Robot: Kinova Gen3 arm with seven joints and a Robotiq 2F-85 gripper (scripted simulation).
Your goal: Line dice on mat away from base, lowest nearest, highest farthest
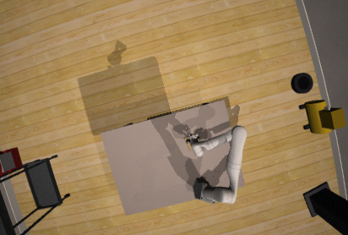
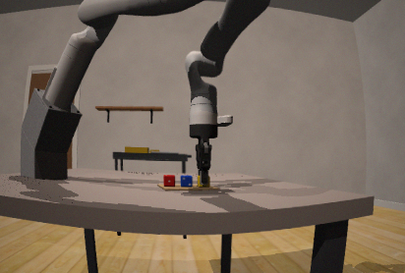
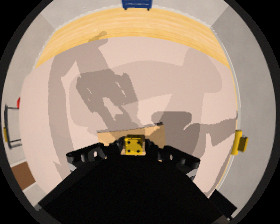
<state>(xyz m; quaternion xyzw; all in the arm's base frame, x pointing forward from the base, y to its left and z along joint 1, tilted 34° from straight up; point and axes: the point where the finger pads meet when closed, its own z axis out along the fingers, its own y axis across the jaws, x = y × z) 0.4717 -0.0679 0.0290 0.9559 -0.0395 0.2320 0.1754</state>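
Right now my hand is 10 mm above the yellow die. The rest, counted from my hand: red die (90 mm behind, 20 mm to the left, 10 mm below); then tan mat (40 mm behind, 10 mm to the left, 30 mm below); then blue die (40 mm behind, 10 mm to the left, 10 mm below).
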